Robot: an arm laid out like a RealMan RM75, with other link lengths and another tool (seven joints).
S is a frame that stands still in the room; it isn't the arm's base.
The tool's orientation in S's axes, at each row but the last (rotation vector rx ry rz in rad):
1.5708, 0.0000, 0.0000
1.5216, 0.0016, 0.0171
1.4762, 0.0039, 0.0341
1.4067, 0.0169, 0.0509
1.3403, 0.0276, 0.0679
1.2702, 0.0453, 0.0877
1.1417, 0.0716, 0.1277
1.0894, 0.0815, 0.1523
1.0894, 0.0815, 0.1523
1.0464, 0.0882, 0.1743
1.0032, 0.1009, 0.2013
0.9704, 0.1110, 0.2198
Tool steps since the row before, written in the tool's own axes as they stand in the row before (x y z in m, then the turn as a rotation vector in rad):
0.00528, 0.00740, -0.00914, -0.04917, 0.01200, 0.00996
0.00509, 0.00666, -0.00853, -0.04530, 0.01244, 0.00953
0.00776, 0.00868, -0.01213, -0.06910, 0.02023, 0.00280
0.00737, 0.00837, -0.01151, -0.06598, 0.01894, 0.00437
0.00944, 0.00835, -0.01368, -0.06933, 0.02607, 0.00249
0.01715, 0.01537, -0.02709, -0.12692, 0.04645, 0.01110
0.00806, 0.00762, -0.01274, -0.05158, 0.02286, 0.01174
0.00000, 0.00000, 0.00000, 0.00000, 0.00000, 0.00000
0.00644, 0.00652, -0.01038, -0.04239, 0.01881, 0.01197
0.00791, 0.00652, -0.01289, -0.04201, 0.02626, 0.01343
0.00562, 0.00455, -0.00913, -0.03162, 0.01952, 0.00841
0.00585, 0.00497, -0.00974, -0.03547, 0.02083, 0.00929
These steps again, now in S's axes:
0.00528, 0.00914, 0.00740, -0.04917, -0.00996, 0.01200
0.00492, 0.00891, 0.00628, -0.04531, -0.00946, 0.01246
0.00729, 0.01309, 0.00763, -0.06942, -0.00264, 0.01914
0.00666, 0.01304, 0.00651, -0.06620, -0.00425, 0.01818
0.00833, 0.01580, 0.00518, -0.06989, -0.00102, 0.02462
0.01421, 0.03185, 0.00692, -0.12736, -0.00848, 0.04580
0.00594, 0.01572, 0.00172, -0.05113, -0.00833, 0.02524
0.00000, 0.00000, 0.00000, 0.00000, 0.00000, 0.00000
0.00435, 0.01310, 0.00105, -0.04170, -0.00887, 0.02183
0.00511, 0.01564, -0.00070, -0.04185, -0.00640, 0.02902
0.00333, 0.01112, -0.00099, -0.03177, -0.00354, 0.02073
0.00315, 0.01192, -0.00133, -0.03552, -0.00444, 0.02229

